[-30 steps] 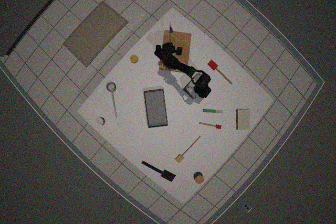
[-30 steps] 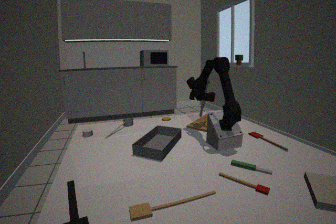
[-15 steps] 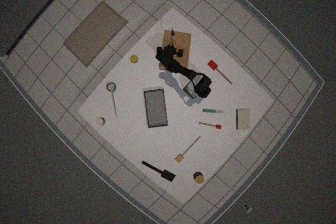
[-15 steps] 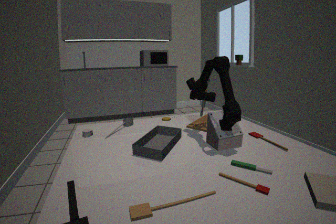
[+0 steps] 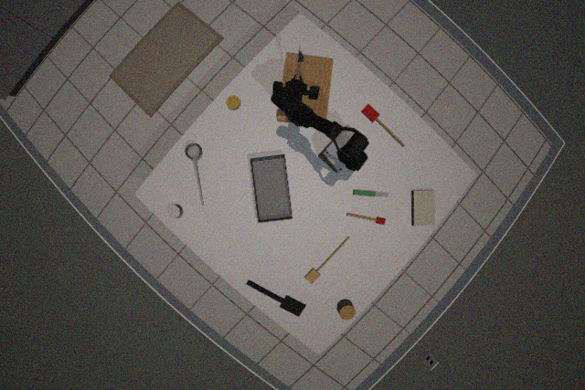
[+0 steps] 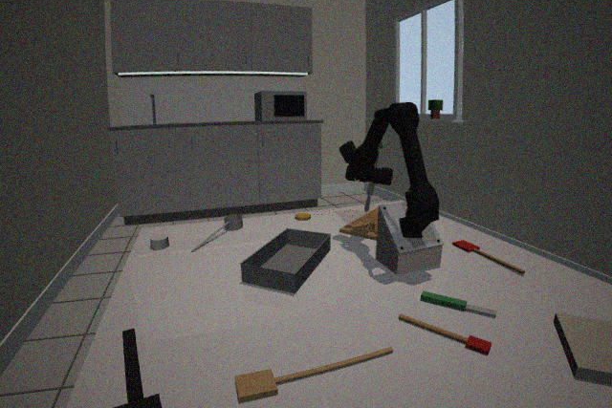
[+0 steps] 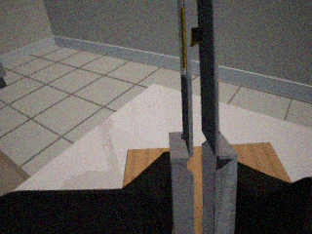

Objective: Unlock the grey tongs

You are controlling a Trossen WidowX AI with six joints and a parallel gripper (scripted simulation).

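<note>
Right now my gripper tip is 190 mm above the wooden board, 40 mm past it and 20 mm to the right of it. The rest, counted from my gripper tip: roasting tin: 400 mm ahead, 300 mm to the left, 170 mm below; red spatula: 390 mm to the left, 230 mm behind, 190 mm below; yellow disc: 280 mm ahead, 190 mm below, 150 mm to the right.
</note>
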